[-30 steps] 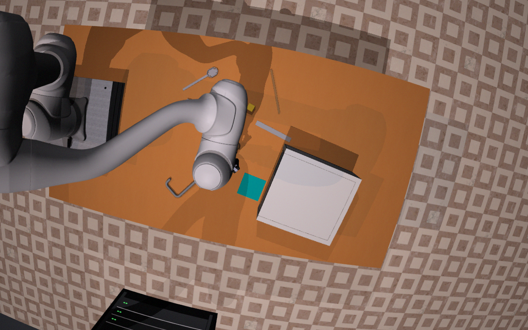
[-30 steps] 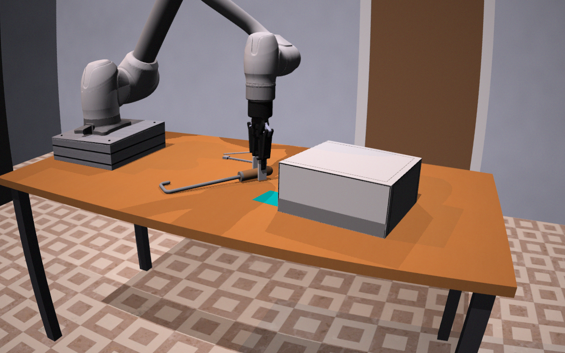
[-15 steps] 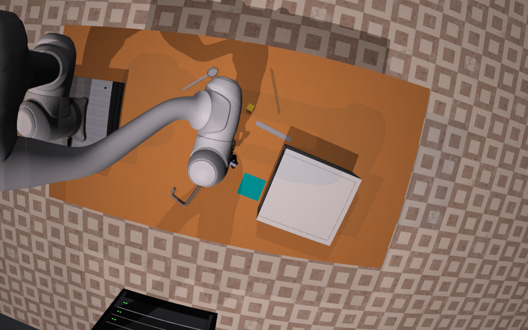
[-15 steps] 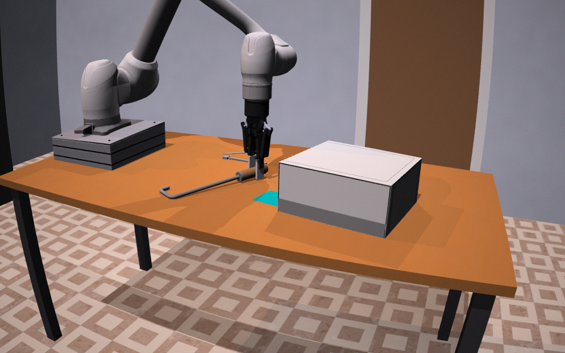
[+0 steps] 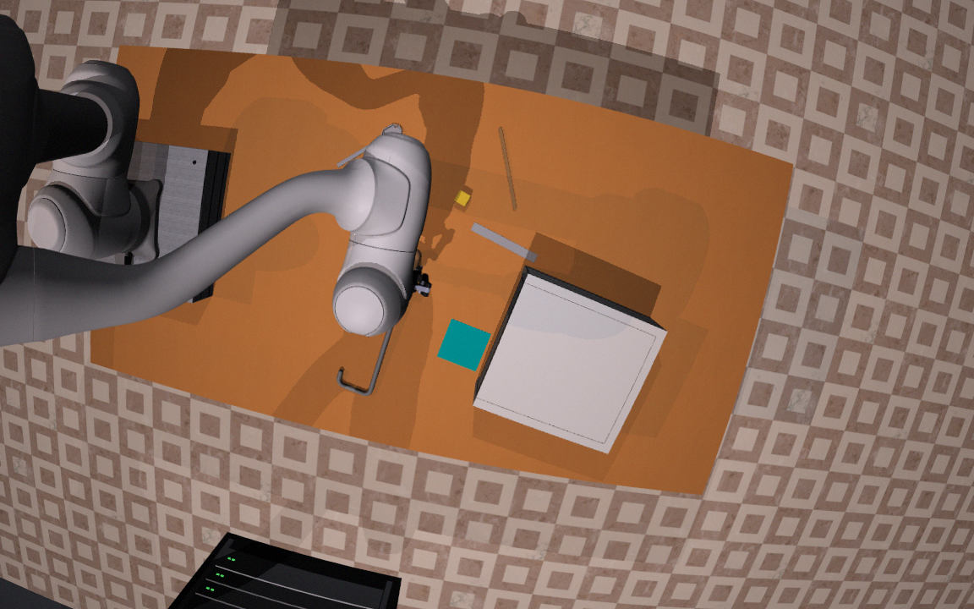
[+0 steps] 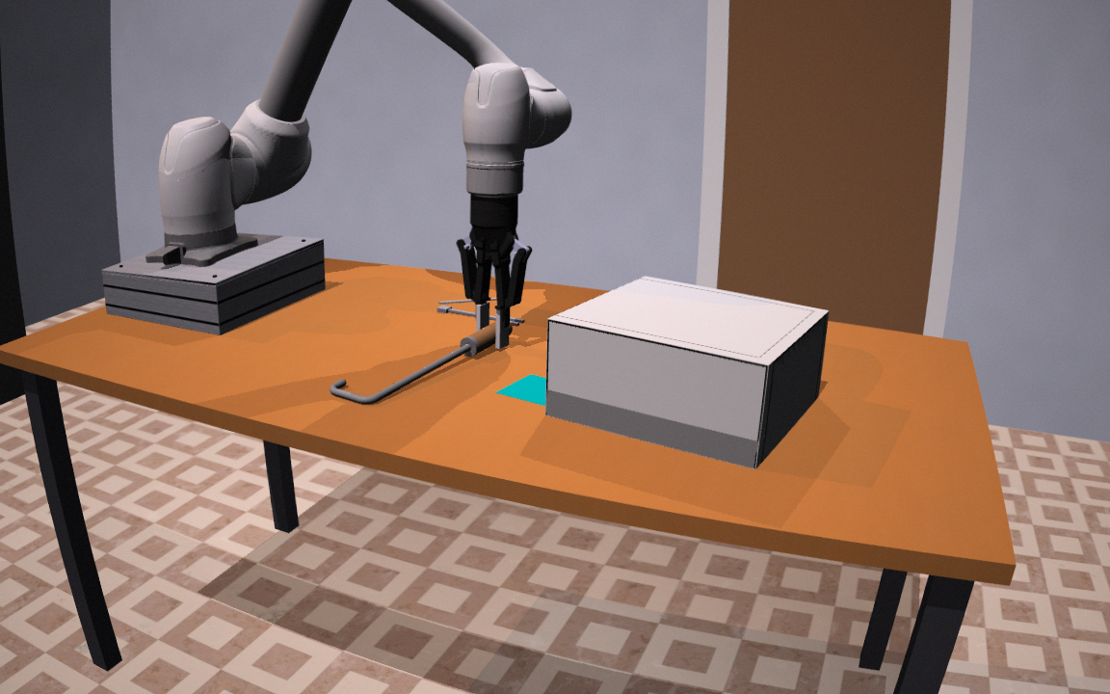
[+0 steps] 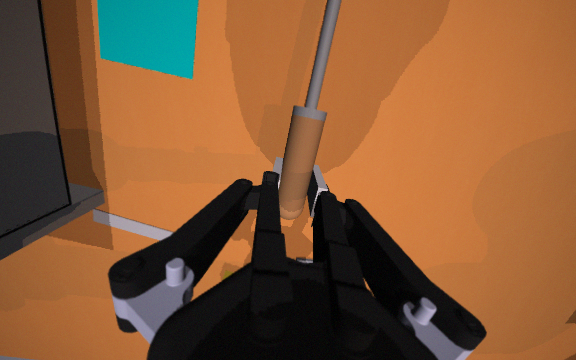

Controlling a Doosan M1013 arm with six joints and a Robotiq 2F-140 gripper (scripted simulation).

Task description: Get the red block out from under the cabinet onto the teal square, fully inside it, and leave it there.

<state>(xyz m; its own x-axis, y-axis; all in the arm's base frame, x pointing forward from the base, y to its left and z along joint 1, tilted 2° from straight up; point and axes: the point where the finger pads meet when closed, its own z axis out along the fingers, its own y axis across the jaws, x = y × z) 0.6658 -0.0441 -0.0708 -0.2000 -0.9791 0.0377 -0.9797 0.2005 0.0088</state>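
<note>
Right now the forked tool is 9 cm behind my hand, 15 cm to the left of it and 3 cm below it. Round my hand: yellow cube: 9 cm ahead, 16 cm to the left, 3 cm below; teal square: 14 cm ahead, 15 cm to the right, 4 cm below; hook tool: 7 cm behind, 13 cm to the right, 2 cm below.
</note>
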